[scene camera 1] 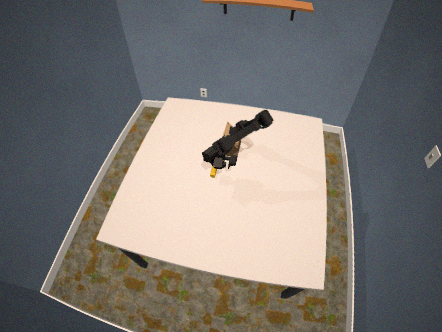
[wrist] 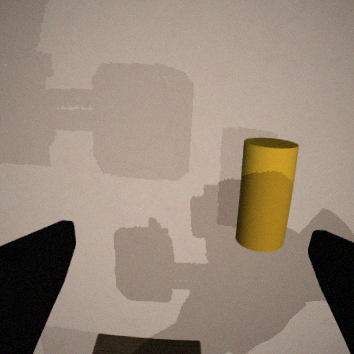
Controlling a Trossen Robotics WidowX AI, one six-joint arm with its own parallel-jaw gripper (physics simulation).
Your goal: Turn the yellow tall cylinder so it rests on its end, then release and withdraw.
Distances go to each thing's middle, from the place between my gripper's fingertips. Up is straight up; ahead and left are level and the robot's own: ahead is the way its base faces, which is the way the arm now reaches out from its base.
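Labels:
The yellow tall cylinder (wrist: pixel 268 164) is 80 mm below my hand, and I find it 50 mm to the right of the hand and 10 mm behind it.

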